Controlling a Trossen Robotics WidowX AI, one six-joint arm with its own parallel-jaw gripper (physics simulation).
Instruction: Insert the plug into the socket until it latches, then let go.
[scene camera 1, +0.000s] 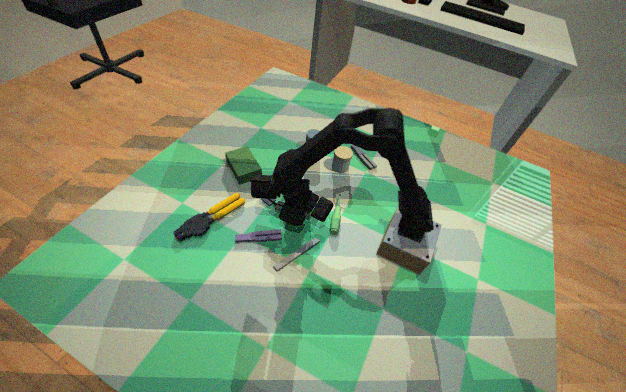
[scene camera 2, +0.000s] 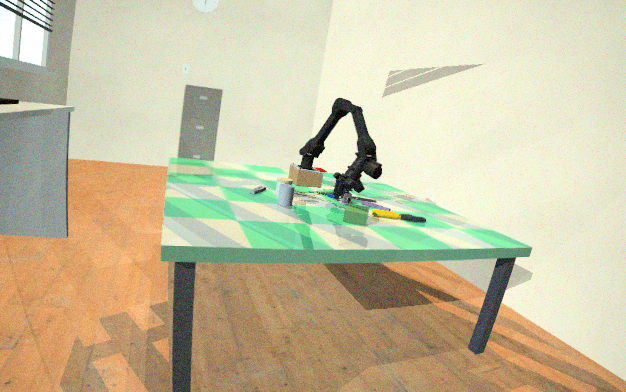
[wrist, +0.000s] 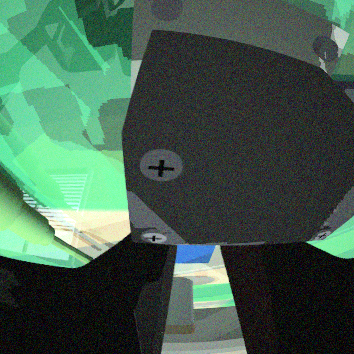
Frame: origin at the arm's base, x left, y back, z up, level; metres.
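Seen in the pictures: gripper, between the fingertips: (scene camera 1: 306, 203) (scene camera 2: 334, 197); arm's base, origin of its link: (scene camera 1: 411, 229) (scene camera 2: 305, 168).
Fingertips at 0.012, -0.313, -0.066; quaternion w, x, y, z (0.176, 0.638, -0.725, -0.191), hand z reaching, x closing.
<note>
Pixels of each thing's top centre, then the offset from my fingertips to it, as dx, dy, dz. "spot": a spot on its surface instead.
- socket, centre of its top: (wrist: 293, 216) (scene camera 2: 347, 192) +0.048, -0.016, +0.031
- green box, centre of its top: (scene camera 1: 243, 160) (scene camera 2: 357, 208) -0.039, -0.251, +0.026
- yellow-handled pliers, a spot on its surface: (scene camera 1: 209, 214) (scene camera 2: 399, 216) spot: +0.174, -0.231, -0.004
- purple tool, centre of its top: (scene camera 1: 258, 235) (scene camera 2: 376, 204) +0.169, -0.069, -0.002
- grey bar, centre of its top: (scene camera 1: 297, 252) +0.165, +0.053, -0.004
- green bottle, centre of its top: (wrist: 19, 241) (scene camera 1: 337, 209) (scene camera 2: 321, 188) -0.015, +0.099, +0.013
In the wrist view the socket (wrist: 232, 140), a dark box on a grey plate with cross-head screws, fills most of the frame, very close to the camera. My gripper (wrist: 196, 261) is shut on that end with its two dark fingers. In the scene views the gripper (scene camera 1: 293, 218) (scene camera 2: 344, 194) is down at the table top, in the middle of the clutter. The arm hides both plug and socket there.
A green box (scene camera 1: 242, 164) (scene camera 2: 356, 215), yellow-handled pliers (scene camera 1: 210, 215) (scene camera 2: 398, 215), a purple tool (scene camera 1: 258, 236), a grey bar (scene camera 1: 297, 254), a green bottle (scene camera 1: 335, 221) (wrist: 24, 218) and a cork-lidded jar (scene camera 1: 342, 159) (scene camera 2: 286, 192) lie around the gripper. The arm's base (scene camera 1: 409, 245) stands to the right.
</note>
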